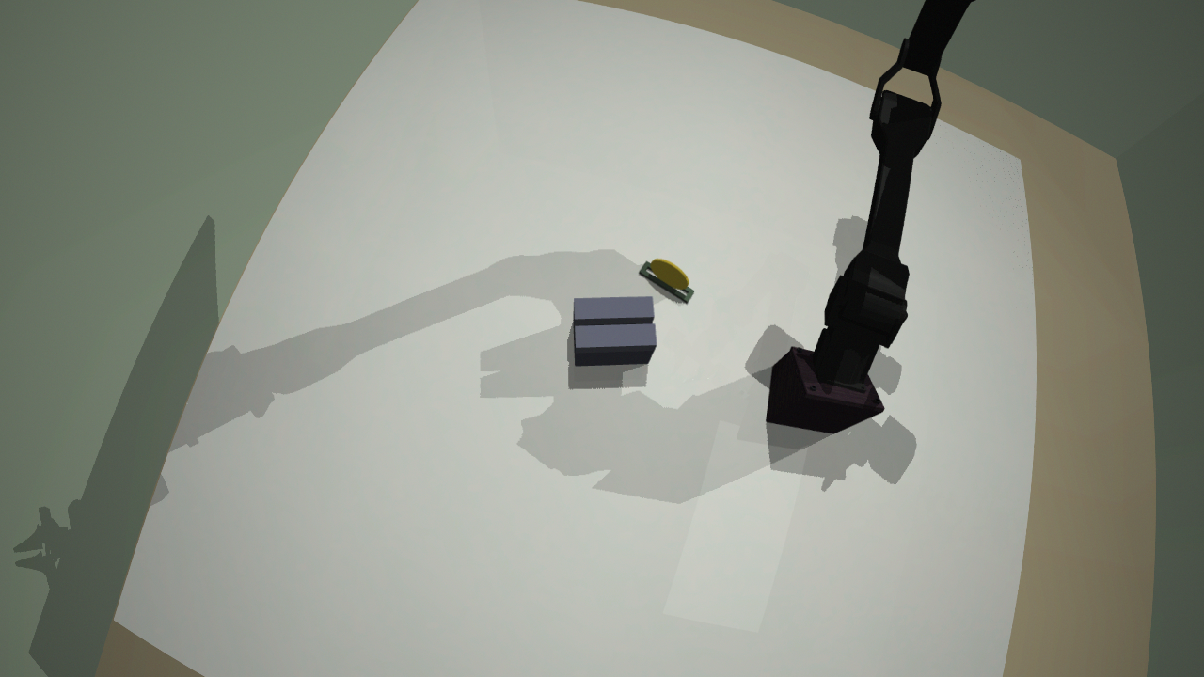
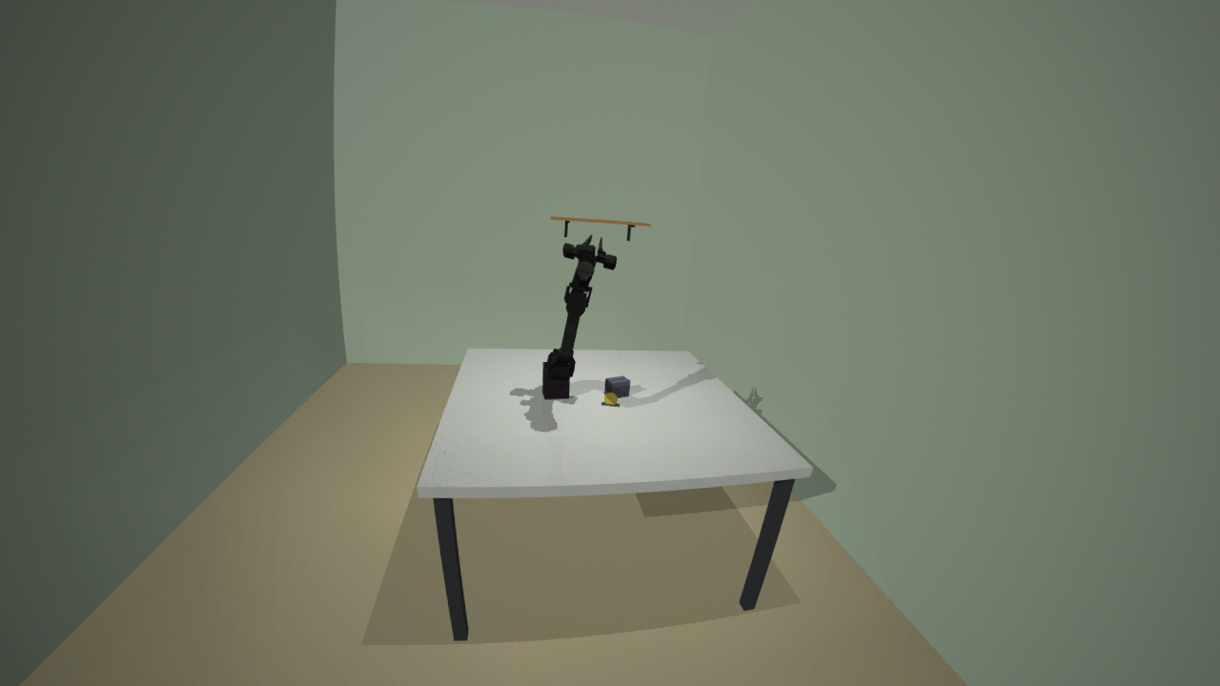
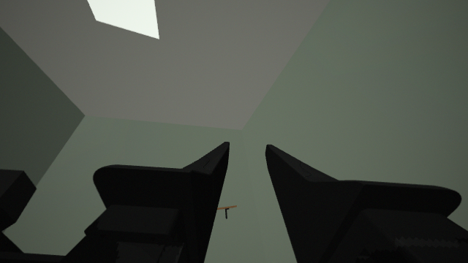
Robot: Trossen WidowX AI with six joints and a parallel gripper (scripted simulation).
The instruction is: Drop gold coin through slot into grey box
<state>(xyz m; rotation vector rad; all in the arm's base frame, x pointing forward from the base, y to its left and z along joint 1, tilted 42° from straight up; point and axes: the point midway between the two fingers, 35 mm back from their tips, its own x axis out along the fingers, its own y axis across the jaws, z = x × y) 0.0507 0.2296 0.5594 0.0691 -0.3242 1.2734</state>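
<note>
The gold coin is 120 mm ahead of my gripper tip, 90 mm to the left of it and 670 mm below it.
</note>
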